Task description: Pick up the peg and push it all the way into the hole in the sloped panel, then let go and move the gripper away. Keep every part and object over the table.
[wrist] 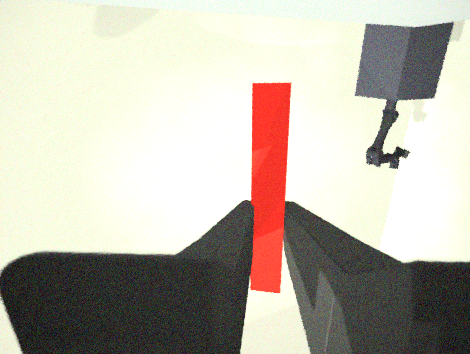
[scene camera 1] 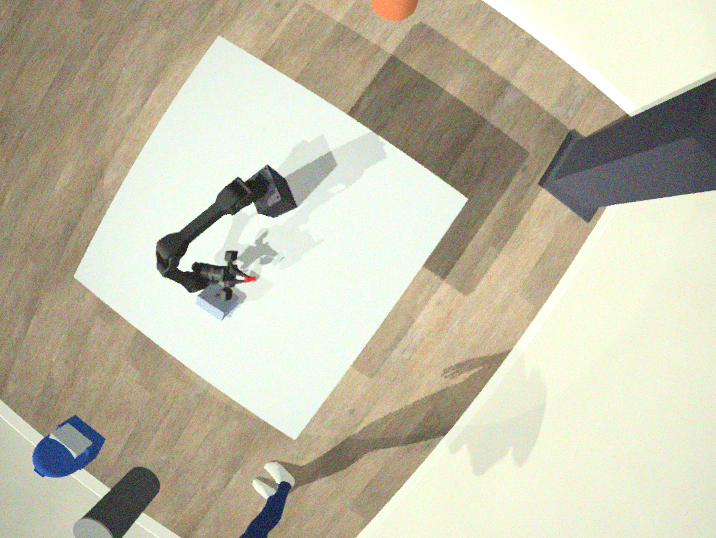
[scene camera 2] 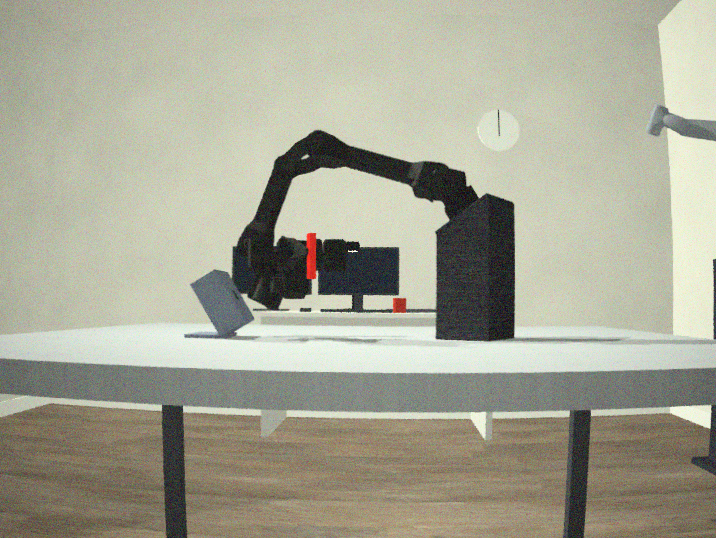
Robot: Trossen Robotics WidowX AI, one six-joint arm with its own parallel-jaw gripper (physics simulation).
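Places are measured from the arm's base along level axes (x ahead, y left, z up), in millimetres.
Where they show: gripper, fingertip midpoint: (wrist: 267, 211) (scene camera 1: 249, 279) (scene camera 2: 311, 251); arm's base at its link origin: (scene camera 1: 259, 189) (scene camera 2: 471, 219).
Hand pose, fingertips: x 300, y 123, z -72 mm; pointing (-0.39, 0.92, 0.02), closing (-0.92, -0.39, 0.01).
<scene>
Each offset is from my fingertips to the top centre of the thing. Level surfaces: height alone.
The red peg {dx +1, dy -2, dz +32 mm} (scene camera 1: 250, 279) (scene camera 2: 311, 255) (wrist: 270, 160) is held between the two fingertips and stands nearly upright in the second scene view. My gripper (scene camera 1: 247, 278) (scene camera 2: 312, 254) (wrist: 267, 211) is shut on the peg, well above the table. In the wrist view most of the peg reaches past the fingertips toward the top, and a shorter part shows between the fingers. The blue-grey sloped panel {dx +182, dy -92, dz -32 mm} (scene camera 1: 213, 304) (scene camera 2: 222, 303) stands tilted on the table, lower than the gripper and to its left in the second scene view. The peg is apart from it. A small dark mark shows on the panel's face; the hole is not clear.
The white table {dz -159 mm} (scene camera 1: 347, 277) (scene camera 2: 358, 355) carries the arm's dark base block (scene camera 1: 276, 199) (scene camera 2: 474, 283). The arm arches above the table, with its wrist close over the panel. Monitors and a small red box (scene camera 2: 399, 305) stand on a desk behind. A person's leg (scene camera 1: 269, 511) shows on the floor beyond the table.
</scene>
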